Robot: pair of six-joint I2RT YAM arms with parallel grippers.
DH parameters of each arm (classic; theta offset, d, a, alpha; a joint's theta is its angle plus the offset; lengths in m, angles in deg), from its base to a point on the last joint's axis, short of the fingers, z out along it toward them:
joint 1: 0 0.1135 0.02 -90
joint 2: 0 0 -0.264 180
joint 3: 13.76 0 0.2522 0
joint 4: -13.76 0 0.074 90
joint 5: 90 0 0 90
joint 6: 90 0.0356 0 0
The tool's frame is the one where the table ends.
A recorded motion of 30 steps. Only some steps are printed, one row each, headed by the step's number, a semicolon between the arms.
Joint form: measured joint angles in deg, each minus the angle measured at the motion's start. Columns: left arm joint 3, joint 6, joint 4, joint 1, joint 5, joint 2; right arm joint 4, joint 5, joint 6, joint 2, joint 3, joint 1.
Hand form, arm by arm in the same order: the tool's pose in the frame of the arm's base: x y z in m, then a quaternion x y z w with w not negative. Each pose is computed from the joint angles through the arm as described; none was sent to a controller.
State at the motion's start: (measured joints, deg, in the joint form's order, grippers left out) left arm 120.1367 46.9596 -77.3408 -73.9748 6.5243 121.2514; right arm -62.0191 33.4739 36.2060 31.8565 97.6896 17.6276
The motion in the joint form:
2: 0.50 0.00 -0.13 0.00 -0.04 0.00; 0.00 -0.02 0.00 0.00 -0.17 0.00
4: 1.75 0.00 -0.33 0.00 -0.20 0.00; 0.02 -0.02 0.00 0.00 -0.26 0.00
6: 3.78 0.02 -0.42 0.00 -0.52 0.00; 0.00 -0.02 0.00 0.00 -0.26 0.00
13: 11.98 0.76 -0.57 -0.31 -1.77 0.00; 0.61 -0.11 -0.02 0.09 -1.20 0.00
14: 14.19 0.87 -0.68 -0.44 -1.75 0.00; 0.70 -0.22 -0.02 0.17 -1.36 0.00
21: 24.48 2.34 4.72 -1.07 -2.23 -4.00; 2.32 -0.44 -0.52 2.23 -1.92 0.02
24: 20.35 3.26 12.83 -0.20 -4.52 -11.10; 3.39 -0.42 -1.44 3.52 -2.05 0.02
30: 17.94 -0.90 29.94 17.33 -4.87 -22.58; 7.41 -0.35 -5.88 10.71 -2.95 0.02
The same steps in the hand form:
2: 0.1135 -0.4097 0.2895 0.86688 0.48437 -0.07890 0.08762; -0.0459 -0.0352 0.5073 0.31291 0.61284 0.14055 0.71187
4: 0.1138 -0.4103 0.2953 0.86626 0.48361 -0.07962 0.09680; -0.0456 -0.0351 0.5071 0.31286 0.61328 0.14025 0.71157
6: 0.1143 -0.4114 0.3048 0.86497 0.48203 -0.08073 0.11382; -0.0456 -0.0351 0.5071 0.31284 0.61341 0.14017 0.71149
13: 0.1133 -0.4137 0.3435 0.86041 0.46746 -0.08524 0.18415; -0.0411 -0.0336 0.5058 0.31192 0.61634 0.13880 0.70962
14: 0.1122 -0.4134 0.3539 0.85843 0.46313 -0.08940 0.20156; -0.0399 -0.0331 0.5057 0.31118 0.61757 0.13883 0.70887
21: 0.1027 -0.3948 0.4363 0.82387 0.41876 -0.11851 0.36308; -0.0241 -0.0280 0.5092 0.30637 0.62580 0.13297 0.70486
24: 0.1032 -0.3686 0.4753 0.78535 0.40486 -0.11225 0.45465; -0.0151 -0.0252 0.5118 0.30117 0.63036 0.12572 0.70437
30: 0.1748 -0.2675 0.5611 0.59526 0.46388 -0.07136 0.65222; 0.0365 -0.0088 0.5179 0.27244 0.66602 0.08158 0.68960

